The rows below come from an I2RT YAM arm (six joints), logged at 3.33 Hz.
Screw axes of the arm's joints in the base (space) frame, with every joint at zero. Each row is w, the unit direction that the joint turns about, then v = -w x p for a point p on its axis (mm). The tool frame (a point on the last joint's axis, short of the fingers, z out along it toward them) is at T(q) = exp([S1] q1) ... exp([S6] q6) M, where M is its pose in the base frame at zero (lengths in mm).
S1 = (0, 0, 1, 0.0, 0.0, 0.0)
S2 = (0, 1, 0, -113.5, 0.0, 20.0)
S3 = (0, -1, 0, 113.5, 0.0, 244.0)
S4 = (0, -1, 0, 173.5, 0.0, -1.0)
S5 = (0, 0, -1, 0.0, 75.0, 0.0)
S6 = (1, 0, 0, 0.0, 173.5, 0.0)
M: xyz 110.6 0.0 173.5 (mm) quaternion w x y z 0.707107 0 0.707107 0
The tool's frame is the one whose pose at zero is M.
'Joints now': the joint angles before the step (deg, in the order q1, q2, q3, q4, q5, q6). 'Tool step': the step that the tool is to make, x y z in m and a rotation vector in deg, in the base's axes. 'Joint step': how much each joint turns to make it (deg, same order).
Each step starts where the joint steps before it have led.
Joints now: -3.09 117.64 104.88 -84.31 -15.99 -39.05
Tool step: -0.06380 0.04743 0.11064 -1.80 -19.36 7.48
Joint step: 8.15 -19.08 -0.02 0.39 2.15 0.51
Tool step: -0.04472 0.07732 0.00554 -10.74 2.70 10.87
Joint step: 17.24 -2.88 -1.34 -6.05 10.75 4.54
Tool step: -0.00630 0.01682 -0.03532 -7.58 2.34 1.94
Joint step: 4.20 0.09 -8.10 2.92 6.12 1.70
